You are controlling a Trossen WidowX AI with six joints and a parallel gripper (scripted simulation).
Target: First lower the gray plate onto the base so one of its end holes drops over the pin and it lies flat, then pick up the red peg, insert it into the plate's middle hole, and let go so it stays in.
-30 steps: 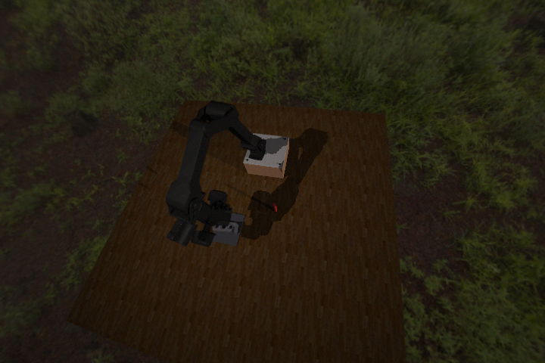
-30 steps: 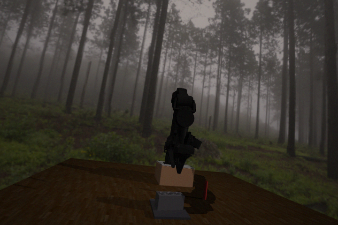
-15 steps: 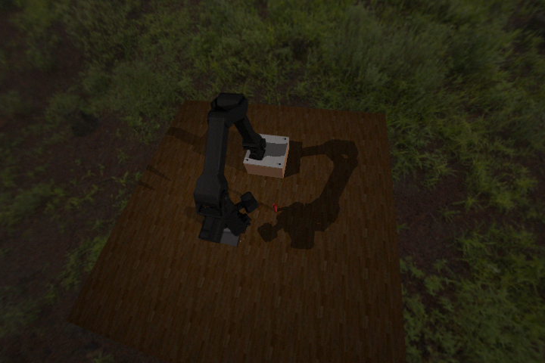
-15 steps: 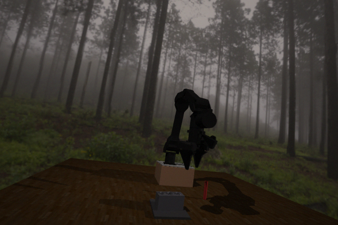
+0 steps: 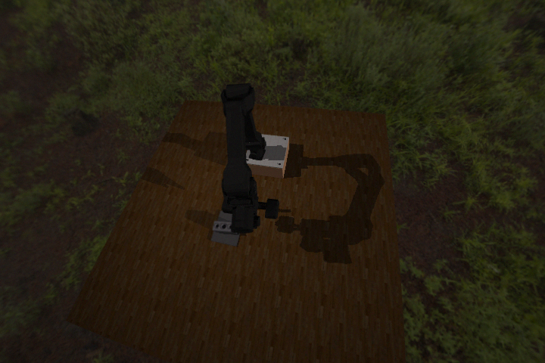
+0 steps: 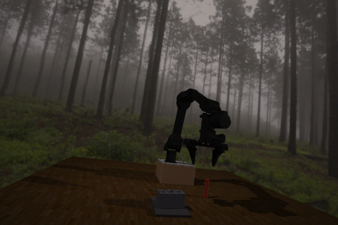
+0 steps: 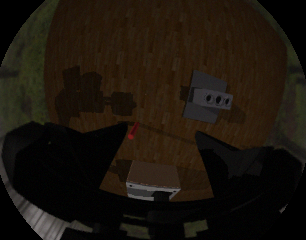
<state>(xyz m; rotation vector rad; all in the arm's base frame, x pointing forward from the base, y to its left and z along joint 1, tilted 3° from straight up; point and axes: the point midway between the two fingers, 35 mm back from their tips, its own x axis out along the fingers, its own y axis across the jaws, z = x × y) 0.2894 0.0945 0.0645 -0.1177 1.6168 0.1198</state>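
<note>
The red peg is 70 mm behind my gripper tip, 50 mm to the left of it and 110 mm below it. Also, from my gripper tip: gray plate (70 mm ahead, 130 mm to the right, 100 mm below); then dark base (60 mm ahead, 120 mm to the right, 140 mm below).
</note>
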